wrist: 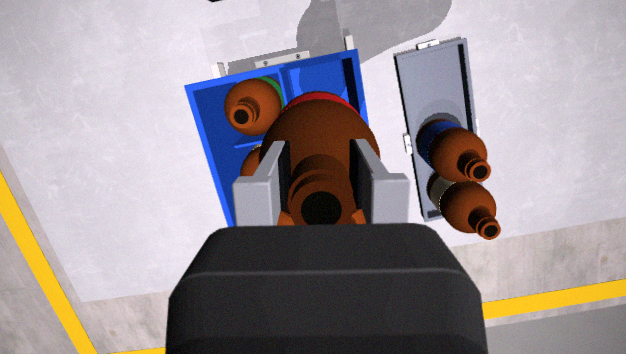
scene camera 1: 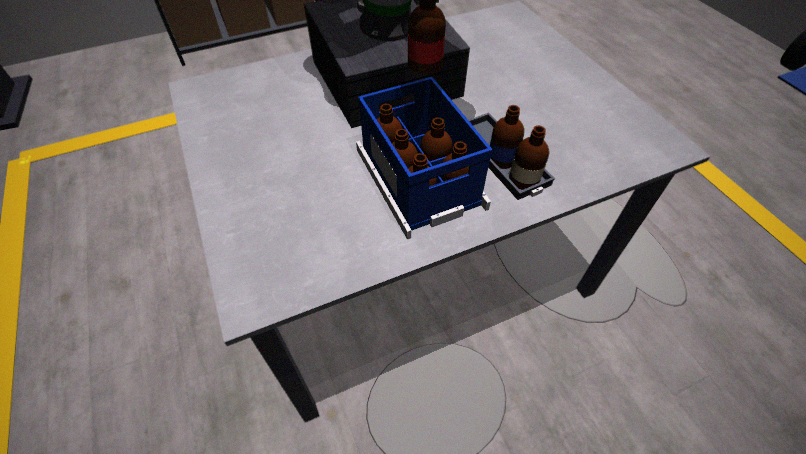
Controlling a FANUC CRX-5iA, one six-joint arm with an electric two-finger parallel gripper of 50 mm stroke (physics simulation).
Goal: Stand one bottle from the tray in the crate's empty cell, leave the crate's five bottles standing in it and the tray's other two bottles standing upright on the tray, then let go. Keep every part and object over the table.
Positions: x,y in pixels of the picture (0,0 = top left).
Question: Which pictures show the cream-label bottle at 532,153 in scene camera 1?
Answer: The wrist view and scene camera 1: all of them.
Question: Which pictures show the blue-label bottle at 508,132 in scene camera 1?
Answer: The wrist view and scene camera 1: all of them.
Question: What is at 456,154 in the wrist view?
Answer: A blue-label bottle.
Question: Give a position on a blue-label bottle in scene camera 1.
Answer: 436,143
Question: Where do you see a red-label brown bottle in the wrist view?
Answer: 319,125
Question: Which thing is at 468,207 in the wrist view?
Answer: A cream-label bottle.
